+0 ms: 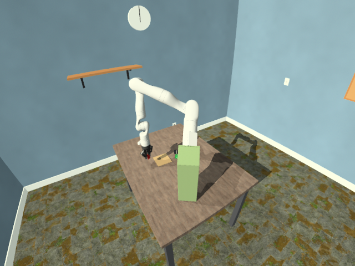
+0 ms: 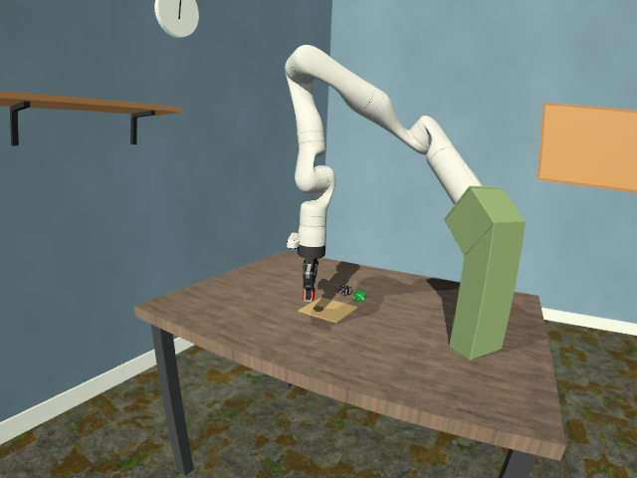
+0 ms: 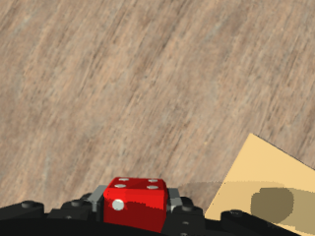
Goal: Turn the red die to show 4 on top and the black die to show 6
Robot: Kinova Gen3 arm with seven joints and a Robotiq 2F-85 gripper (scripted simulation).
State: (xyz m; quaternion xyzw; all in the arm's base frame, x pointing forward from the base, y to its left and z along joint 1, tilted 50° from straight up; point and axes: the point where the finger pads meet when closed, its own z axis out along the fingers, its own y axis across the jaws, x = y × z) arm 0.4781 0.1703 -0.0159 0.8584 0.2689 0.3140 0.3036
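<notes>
Right now the tan mat is 140 mm to the right of my hand and 100 mm below it. From my hand the other things lie so: black die: 10 mm ahead, 290 mm to the right, 90 mm below; then green die: 50 mm behind, 270 mm to the right, 90 mm below; then red die: right at my hand.
</notes>
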